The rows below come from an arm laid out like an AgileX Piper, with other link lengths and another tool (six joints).
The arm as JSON. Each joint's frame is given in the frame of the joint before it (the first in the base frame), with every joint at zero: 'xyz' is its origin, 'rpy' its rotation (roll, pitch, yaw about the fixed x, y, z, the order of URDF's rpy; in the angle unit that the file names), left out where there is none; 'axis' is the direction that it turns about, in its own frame. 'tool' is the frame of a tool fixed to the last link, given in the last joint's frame.
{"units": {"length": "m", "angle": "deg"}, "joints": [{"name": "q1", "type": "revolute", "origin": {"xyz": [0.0, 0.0, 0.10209]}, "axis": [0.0, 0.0, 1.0]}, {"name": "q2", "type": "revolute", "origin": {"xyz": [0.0, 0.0, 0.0], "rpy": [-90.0, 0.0, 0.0]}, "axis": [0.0, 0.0, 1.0]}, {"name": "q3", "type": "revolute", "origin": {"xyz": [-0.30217, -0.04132, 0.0]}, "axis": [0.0, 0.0, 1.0]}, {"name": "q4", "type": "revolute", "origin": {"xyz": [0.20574, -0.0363, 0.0], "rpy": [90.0, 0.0, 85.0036]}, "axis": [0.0, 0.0, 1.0]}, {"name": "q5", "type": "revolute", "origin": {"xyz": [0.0, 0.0, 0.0], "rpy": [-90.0, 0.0, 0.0]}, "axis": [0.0, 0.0, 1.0]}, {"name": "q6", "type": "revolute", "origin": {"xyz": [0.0, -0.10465, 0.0], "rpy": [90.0, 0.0, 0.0]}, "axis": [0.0, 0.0, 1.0]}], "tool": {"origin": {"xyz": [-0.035, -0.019, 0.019], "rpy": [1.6, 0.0, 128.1]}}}
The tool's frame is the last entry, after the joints.
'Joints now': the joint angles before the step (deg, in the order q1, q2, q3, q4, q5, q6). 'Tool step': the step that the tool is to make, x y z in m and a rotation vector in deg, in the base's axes. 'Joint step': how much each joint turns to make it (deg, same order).
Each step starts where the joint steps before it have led.
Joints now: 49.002 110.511 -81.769 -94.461 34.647 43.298
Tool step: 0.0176 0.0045 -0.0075 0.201 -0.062 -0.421
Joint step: -1.518 3.287 -3.556 -0.370 -1.043 0.013
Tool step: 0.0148 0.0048 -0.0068 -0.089 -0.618 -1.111
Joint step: -0.824 3.191 -3.559 -0.280 0.464 -0.094
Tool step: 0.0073 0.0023 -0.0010 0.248 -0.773 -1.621
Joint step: -0.062 1.725 -2.447 0.453 1.582 -0.257
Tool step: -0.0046 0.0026 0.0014 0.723 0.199 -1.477
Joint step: 1.215 -0.009 -0.352 1.761 2.249 -0.192
